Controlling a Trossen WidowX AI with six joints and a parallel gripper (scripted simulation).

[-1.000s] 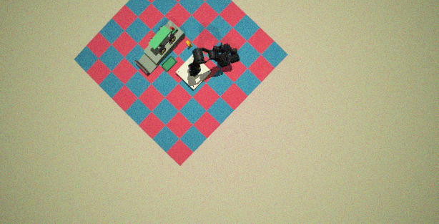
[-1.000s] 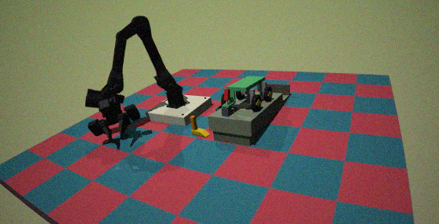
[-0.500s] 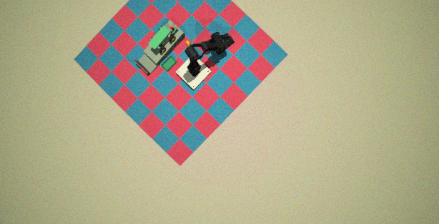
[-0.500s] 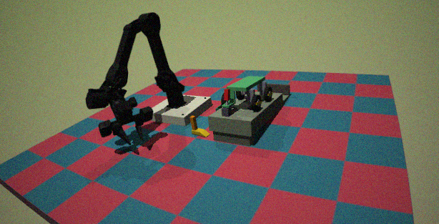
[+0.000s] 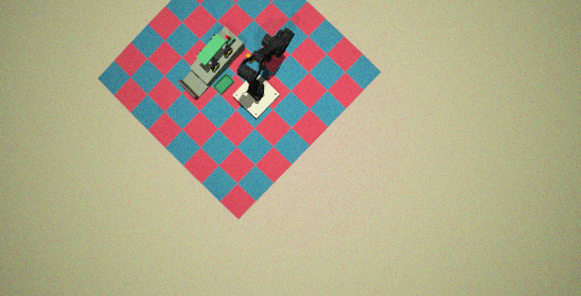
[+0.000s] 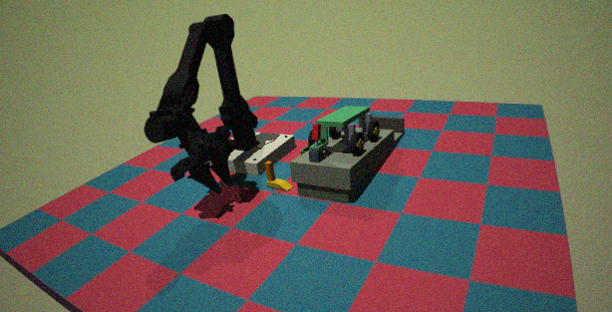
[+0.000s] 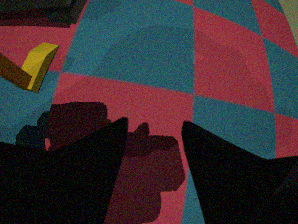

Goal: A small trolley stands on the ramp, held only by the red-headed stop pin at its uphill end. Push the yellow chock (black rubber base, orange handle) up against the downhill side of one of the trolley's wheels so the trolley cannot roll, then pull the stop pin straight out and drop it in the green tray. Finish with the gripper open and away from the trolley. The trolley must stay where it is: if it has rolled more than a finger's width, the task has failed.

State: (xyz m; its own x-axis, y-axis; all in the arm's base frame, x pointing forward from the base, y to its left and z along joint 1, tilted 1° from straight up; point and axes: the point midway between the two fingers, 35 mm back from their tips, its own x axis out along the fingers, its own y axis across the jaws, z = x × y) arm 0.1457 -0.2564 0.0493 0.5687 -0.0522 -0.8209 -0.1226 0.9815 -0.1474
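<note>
Now: the yellow chock 14 cm to the left of my gripper tip, 4 cm below it and 4 cm ahead of it. The rest, counted from my gripper tip: red-headed stop pin: 16 cm to the left, 16 cm ahead, 7 cm above; then green-topped trolley: 27 cm to the left, 17 cm ahead, 6 cm above; then green tray: 37 cm to the left, 6 cm below, 3 cm ahead.
</note>
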